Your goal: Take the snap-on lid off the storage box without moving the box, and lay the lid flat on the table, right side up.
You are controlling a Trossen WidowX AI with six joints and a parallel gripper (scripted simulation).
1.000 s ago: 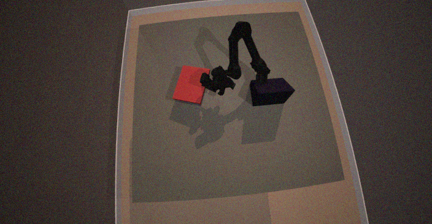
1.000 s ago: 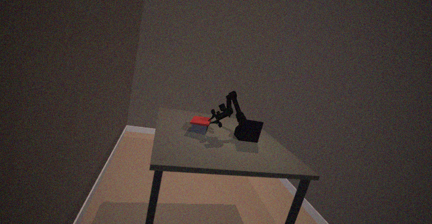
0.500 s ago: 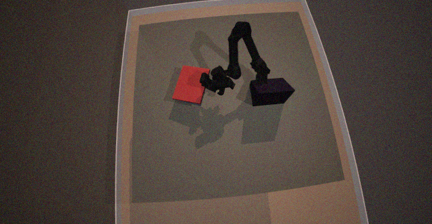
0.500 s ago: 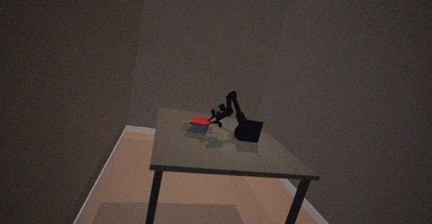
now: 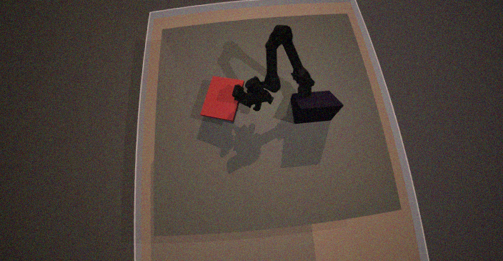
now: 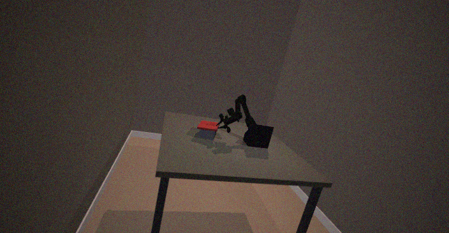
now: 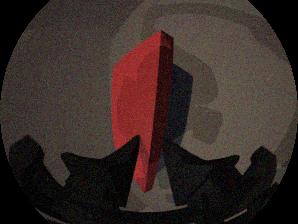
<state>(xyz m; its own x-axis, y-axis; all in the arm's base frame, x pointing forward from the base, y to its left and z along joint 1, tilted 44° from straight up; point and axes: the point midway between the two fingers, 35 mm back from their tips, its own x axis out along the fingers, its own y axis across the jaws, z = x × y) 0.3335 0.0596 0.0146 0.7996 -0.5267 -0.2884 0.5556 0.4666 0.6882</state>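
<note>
The red lid lies 80 mm ahead of my gripper tip and 20 mm to the right of it. The rest, counted from my gripper tip: blue storage box (70 mm ahead, 60 mm below, 10 mm to the right).
</note>
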